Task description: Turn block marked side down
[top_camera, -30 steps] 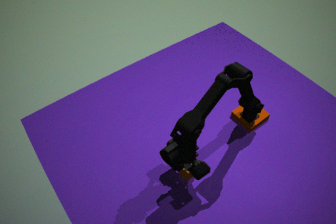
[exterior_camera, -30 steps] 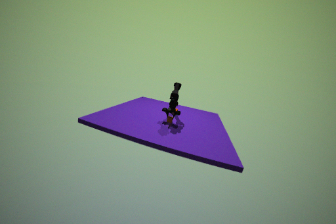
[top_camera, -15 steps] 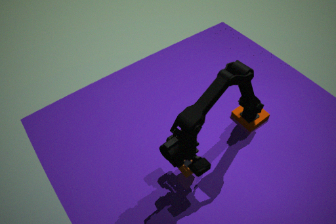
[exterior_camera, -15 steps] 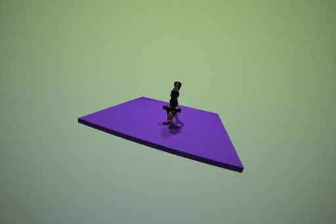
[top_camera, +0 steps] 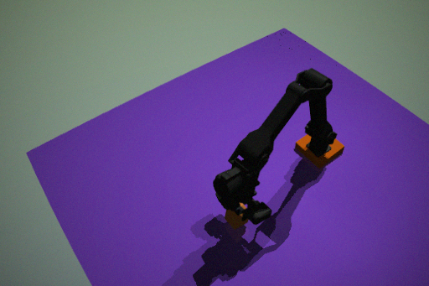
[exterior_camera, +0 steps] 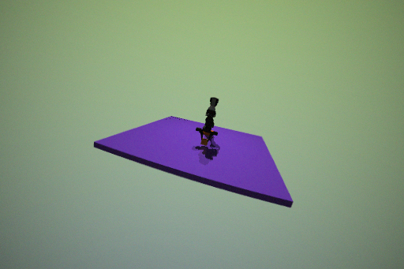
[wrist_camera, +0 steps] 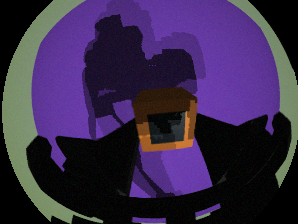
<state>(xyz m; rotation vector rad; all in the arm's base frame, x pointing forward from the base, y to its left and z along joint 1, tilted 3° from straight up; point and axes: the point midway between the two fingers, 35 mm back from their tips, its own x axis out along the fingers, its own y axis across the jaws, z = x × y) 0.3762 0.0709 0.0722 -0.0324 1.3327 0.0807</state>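
Now: the orange block 1 cm above my gripper tip.
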